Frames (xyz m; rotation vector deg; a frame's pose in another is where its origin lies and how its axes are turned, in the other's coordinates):
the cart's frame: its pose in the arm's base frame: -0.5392 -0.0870 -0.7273 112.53 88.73 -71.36
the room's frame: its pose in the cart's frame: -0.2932 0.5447 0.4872 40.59 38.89 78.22
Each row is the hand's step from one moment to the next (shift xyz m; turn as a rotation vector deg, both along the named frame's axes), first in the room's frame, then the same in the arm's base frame.
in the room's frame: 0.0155 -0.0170 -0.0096 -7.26 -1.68 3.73
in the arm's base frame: 0.0217 0.0116 0.0039 -7.28 3.77 -1.48
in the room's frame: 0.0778 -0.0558 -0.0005 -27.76 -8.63 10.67
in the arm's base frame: 0.0867 0.0322 -0.0249 -26.17 16.39 -2.31
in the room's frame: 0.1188 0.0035 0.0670 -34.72 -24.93 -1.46
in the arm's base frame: 0.0879 -0.0331 -0.0990 -24.46 33.42 10.65
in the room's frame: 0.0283 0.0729 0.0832 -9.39 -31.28 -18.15
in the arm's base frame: -0.0188 -0.0742 -0.0848 5.39 31.83 18.81
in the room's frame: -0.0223 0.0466 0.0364 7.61 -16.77 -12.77
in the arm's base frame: -0.0440 -0.0370 -0.0262 15.36 13.46 9.24
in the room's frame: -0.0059 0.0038 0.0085 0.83 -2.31 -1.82
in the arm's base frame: -0.0090 -0.0017 -0.0062 1.93 1.91 1.40
